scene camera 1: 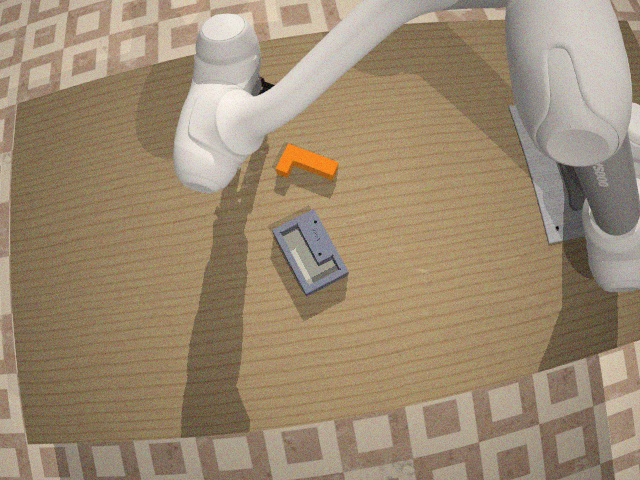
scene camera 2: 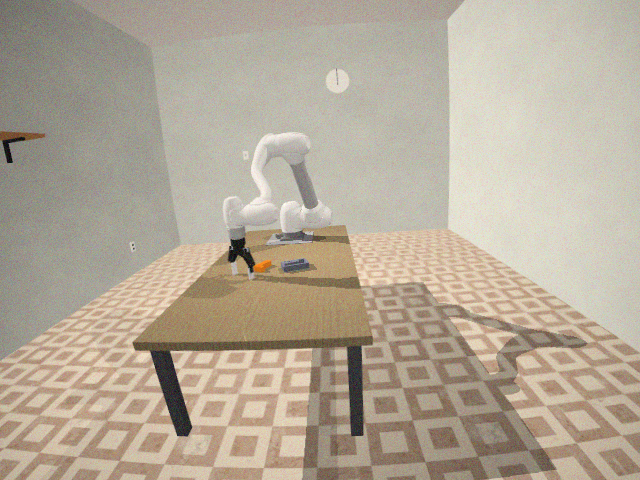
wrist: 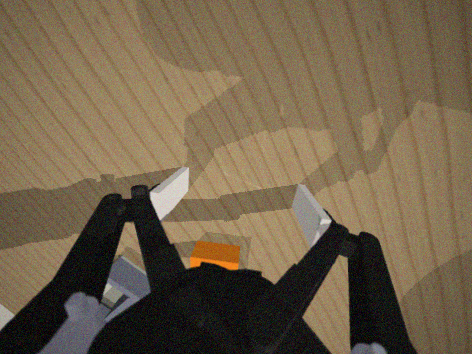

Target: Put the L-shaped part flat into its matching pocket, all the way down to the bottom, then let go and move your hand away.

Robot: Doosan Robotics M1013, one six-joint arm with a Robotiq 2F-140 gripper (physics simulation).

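Seen in the pictures: gripper, fingertip midpoint: (scene camera 2: 243, 276) (wrist: 241, 187); arm's base, origin of the base link: (scene camera 2: 292, 237).
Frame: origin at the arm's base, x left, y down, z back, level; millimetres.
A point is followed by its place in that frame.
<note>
The orange L-shaped part (scene camera 1: 309, 160) @[x -113, y -26, z -645 mm] (scene camera 2: 262, 266) @[x -105, y -26, z -701 mm] (wrist: 216, 252) @[x -134, y -13, z -698 mm] lies flat on the table; in the wrist view the gripper body hides most of it. The blue-grey block (scene camera 1: 330, 259) @[x 91, y -11, z -643 mm] (scene camera 2: 295, 266) @[x 79, y -22, z -724 mm] (wrist: 129, 276) @[x 9, y -16, z -714 mm] with the L-shaped pocket lies near it on the table, its pocket empty. My gripper (scene camera 2: 242, 276) @[x -203, y 4, z -758 mm] (wrist: 241, 187) @[x -203, y 4, z -758 mm] is open, with nothing between its fingers. It hangs low above the table beside the orange part, on the side away from the robot base. In scene camera 1 the arm hides nearly all of the gripper.
The wooden table (scene camera 1: 413, 320) @[x 239, y 4, z -508 mm] (scene camera 2: 299, 315) @[x 130, y 4, z -1217 mm] carries the part, the block and the robot's grey base plate (scene camera 1: 537, 191) @[x 30, y 0, z -165 mm] (scene camera 2: 279, 240) @[x -95, y 0, z -63 mm]. The arm's forearm (scene camera 1: 330, 67) @[x -49, y -482, z -618 mm] reaches over the table from the base. The arm's shadow falls across the table beside the block.
</note>
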